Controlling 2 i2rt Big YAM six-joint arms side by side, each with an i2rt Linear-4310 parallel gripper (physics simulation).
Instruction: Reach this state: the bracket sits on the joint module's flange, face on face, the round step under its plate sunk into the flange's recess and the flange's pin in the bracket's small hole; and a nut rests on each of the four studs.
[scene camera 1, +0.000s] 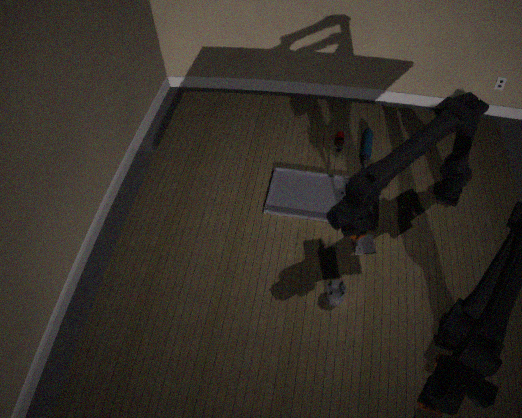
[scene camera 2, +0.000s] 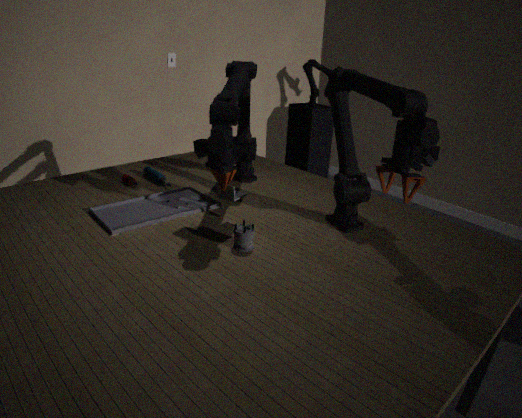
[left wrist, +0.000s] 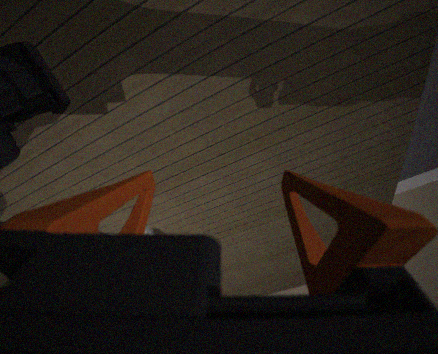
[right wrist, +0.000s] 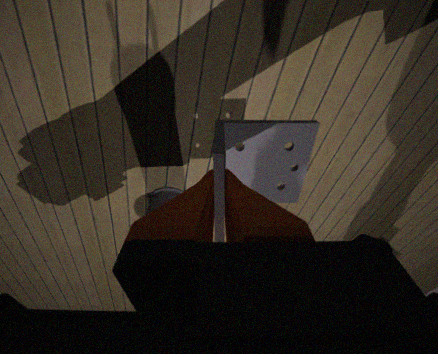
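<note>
The grey L-shaped bracket is held by one leg between the fingertips of my right gripper, in the air. Its plate with several holes faces the right wrist camera. The joint module stands upright on the table, studs up, nearer scene camera 2 than the bracket and apart from it. In the right wrist view, a round grey part, apparently the module, shows partly behind a finger. My left gripper is open and empty, high over the table. I cannot make out the nuts.
A grey tray lies beside the right arm, with small parts too dark to tell at its end. A red-handled tool and a blue-handled tool lie behind it.
</note>
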